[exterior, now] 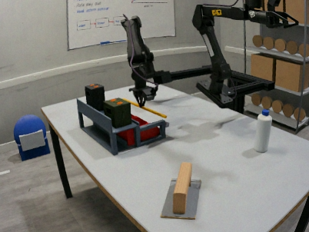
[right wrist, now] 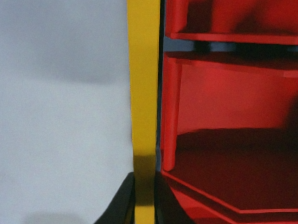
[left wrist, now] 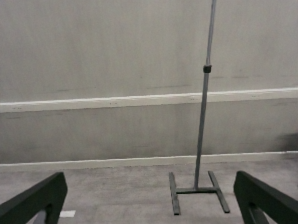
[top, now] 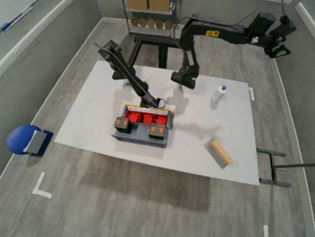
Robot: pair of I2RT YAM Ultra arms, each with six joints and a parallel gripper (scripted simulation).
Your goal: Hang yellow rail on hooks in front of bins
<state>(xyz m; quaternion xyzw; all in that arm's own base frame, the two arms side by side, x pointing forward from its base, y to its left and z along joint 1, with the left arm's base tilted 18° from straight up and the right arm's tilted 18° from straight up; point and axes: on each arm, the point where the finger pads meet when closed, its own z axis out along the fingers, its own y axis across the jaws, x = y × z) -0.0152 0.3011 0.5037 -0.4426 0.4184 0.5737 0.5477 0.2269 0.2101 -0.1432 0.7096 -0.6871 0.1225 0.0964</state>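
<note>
The yellow rail lies 10 mm below my right hand. The rest, counted from my right hand: green box: 200 mm ahead, 110 mm to the left, 50 mm above; blue-grey shelf: 130 mm ahead, 30 mm below; white bottle: 590 mm to the left, 210 mm behind, 20 mm below.
</note>
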